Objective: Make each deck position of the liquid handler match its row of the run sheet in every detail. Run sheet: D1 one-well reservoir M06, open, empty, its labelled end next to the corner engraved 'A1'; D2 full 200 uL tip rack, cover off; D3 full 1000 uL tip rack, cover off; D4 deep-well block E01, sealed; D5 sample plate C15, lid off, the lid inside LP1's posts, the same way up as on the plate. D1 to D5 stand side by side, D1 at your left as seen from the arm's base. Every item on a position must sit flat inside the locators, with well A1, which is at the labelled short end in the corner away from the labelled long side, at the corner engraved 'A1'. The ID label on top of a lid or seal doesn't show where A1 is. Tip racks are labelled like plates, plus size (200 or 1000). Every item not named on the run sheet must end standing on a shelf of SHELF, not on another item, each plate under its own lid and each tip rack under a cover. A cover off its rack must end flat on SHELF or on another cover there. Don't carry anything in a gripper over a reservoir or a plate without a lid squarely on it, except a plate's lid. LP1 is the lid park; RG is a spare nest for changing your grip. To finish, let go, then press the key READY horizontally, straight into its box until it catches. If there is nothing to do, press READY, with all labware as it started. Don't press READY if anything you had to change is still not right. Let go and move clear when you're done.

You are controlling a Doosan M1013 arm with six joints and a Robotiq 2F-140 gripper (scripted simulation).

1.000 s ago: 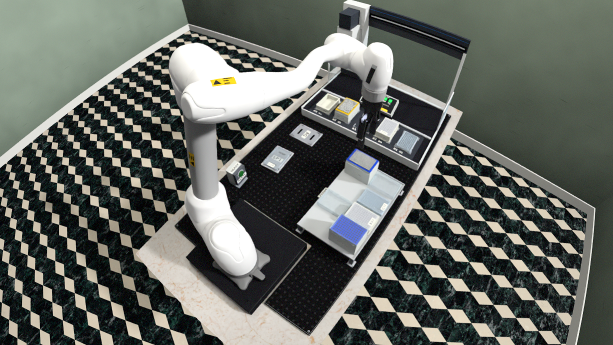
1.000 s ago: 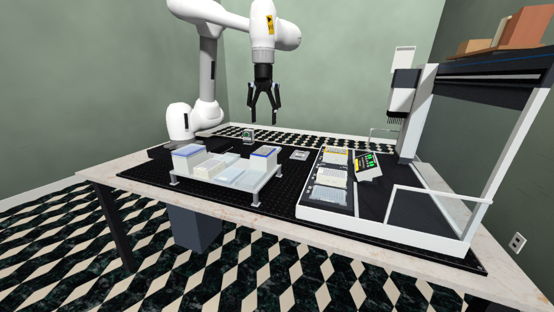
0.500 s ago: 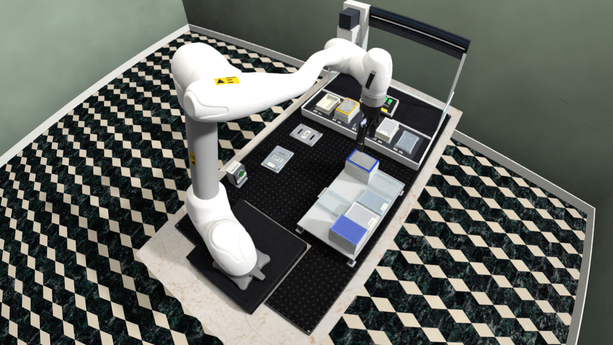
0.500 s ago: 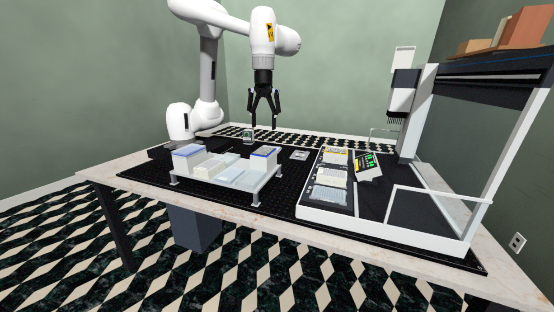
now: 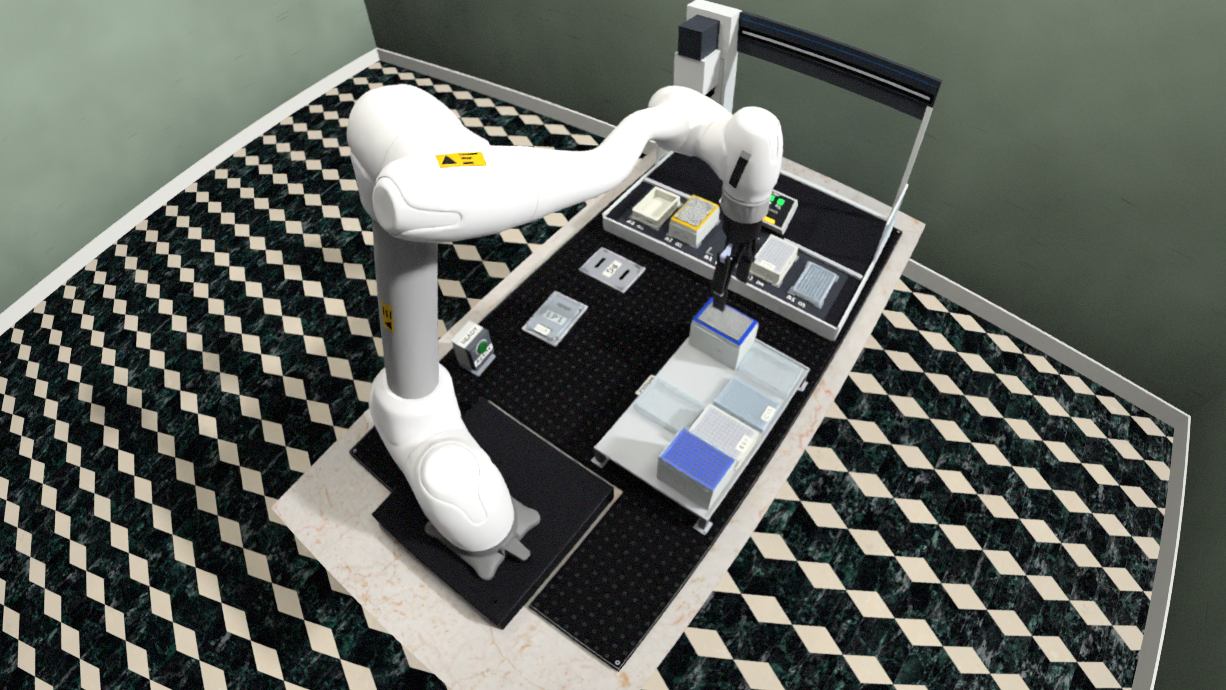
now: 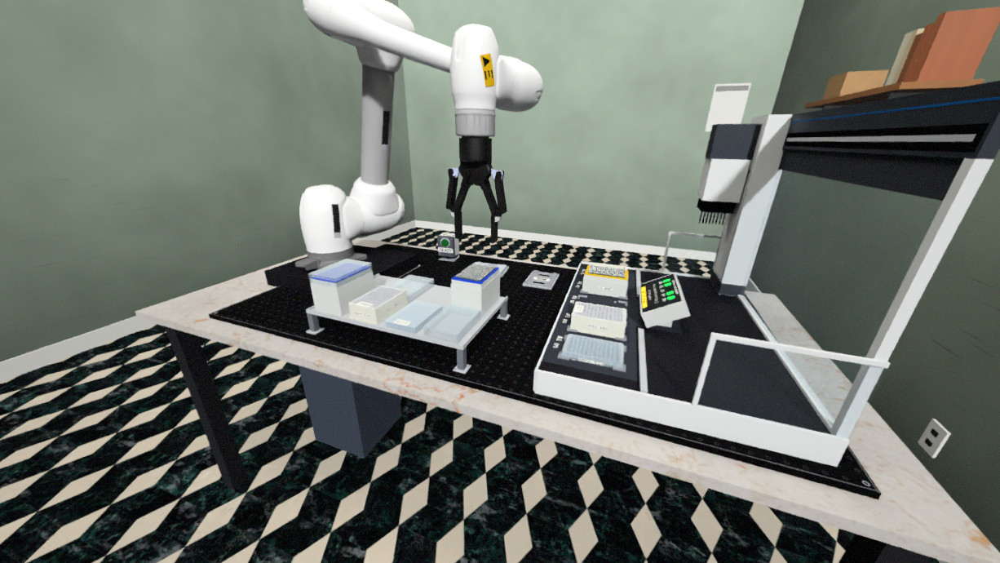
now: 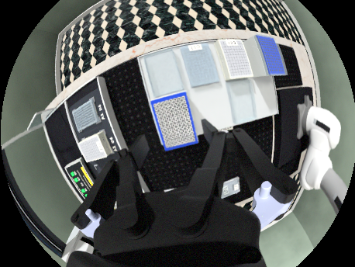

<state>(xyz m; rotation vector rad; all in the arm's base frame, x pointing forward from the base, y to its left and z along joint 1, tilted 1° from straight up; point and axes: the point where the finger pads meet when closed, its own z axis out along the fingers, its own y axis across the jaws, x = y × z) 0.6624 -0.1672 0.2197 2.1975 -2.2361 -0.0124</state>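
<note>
The blue-rimmed tip rack is 10 mm behind my hand, 10 mm to the left of it and 140 mm below it. Round my hand: yellow-rimmed tip rack 310 mm ahead, 260 mm to the left, 180 mm below; shelf 160 mm behind, 60 mm to the right, 210 mm below; clear plate 320 mm ahead, 100 mm to the right, 210 mm below.
</note>
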